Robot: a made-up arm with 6 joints.
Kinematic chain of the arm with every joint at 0, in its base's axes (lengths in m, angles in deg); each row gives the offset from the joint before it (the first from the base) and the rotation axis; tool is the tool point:
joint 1: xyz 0 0 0.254 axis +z
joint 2: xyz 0 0 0 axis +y
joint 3: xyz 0 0 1.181 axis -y
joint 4: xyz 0 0 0 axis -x
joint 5: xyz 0.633 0 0 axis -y
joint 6: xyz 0 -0.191 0 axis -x
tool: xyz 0 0 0
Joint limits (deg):
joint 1: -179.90..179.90
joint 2: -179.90..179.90
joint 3: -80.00..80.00
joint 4: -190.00..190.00
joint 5: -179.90..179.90
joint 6: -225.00..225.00
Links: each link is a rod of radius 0.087 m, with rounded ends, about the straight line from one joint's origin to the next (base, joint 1, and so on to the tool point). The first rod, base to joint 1, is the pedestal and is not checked.
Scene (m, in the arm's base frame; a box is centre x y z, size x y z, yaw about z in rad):
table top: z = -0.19
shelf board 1: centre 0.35 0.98 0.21 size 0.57 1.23 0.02 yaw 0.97
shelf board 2: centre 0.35 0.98 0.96 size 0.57 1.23 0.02 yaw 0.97
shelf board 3: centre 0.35 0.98 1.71 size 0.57 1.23 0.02 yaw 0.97
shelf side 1: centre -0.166 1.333 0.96 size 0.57 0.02 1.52 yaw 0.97
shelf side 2: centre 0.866 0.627 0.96 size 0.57 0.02 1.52 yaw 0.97
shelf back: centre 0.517 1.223 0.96 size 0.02 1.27 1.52 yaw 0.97
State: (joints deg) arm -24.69 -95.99 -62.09 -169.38 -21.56 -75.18
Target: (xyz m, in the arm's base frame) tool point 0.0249 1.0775 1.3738
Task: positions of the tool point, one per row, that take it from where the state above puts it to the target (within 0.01 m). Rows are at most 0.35 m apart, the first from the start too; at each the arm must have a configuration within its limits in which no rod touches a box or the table.
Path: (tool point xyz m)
1: -0.5521 0.3083 0.7203
2: -0.5073 0.1801 0.9736
3: -0.3718 0.1036 1.1954
4: -0.1839 0.1207 1.3692
5: 0.0016 0.2500 1.4813
6: 0.1263 0.4812 1.5220
7: 0.1425 0.7762 1.4862
8: 0.0248 1.0775 1.3738

